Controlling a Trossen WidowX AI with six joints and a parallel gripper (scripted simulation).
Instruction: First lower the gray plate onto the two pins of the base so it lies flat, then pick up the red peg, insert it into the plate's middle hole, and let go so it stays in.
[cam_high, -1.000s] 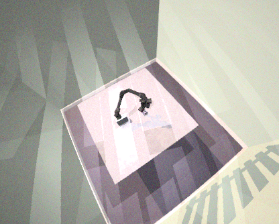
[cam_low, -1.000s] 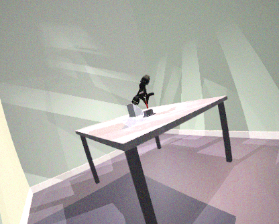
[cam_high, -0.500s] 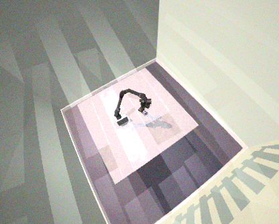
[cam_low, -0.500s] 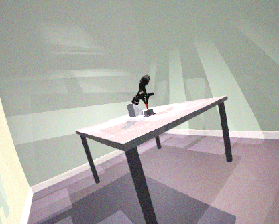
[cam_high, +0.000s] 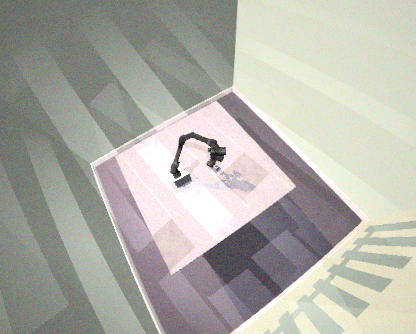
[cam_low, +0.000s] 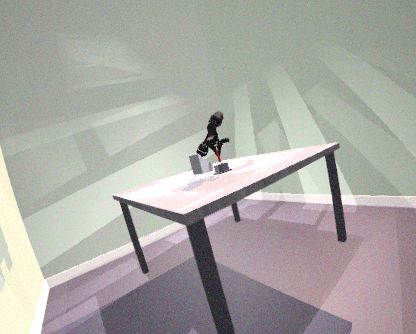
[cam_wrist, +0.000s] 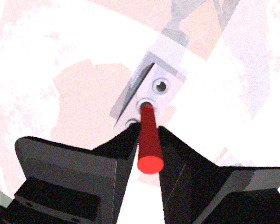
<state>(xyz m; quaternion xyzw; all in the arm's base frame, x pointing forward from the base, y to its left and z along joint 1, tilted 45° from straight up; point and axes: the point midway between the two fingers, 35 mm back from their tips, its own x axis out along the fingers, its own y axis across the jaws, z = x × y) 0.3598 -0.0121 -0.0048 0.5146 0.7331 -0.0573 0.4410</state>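
Right now the red peg is right at my gripper tip. From my gripper tip the other things lie so: base: 10 cm below; gray plate: 7 cm below.
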